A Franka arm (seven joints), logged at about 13 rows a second.
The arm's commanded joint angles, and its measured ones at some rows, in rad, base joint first. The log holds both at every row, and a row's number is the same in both.
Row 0, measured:
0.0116 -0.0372 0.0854 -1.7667 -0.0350 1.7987 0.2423
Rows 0 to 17, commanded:
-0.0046 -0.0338 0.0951 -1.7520 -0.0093 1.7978 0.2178
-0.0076 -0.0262 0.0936 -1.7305 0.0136 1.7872 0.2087
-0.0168 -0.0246 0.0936 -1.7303 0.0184 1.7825 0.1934
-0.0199 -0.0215 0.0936 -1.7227 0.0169 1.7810 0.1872
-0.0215 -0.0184 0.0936 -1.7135 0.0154 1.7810 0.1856
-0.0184 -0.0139 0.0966 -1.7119 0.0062 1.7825 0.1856
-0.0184 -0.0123 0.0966 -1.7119 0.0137 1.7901 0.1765
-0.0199 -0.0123 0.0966 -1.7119 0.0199 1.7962 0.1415
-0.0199 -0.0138 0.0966 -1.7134 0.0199 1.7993 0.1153
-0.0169 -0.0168 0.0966 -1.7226 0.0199 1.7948 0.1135
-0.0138 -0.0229 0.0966 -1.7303 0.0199 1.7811 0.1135
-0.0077 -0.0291 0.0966 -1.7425 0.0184 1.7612 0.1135
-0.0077 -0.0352 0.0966 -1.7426 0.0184 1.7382 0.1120
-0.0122 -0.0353 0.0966 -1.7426 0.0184 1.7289 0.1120
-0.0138 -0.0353 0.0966 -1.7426 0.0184 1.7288 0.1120
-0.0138 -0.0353 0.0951 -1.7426 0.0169 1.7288 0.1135
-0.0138 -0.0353 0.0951 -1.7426 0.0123 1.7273 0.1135
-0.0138 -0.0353 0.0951 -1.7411 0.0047 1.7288 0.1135
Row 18, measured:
0.0004 -0.0261 0.0908 -1.7365 -0.0054 1.7384 0.1431
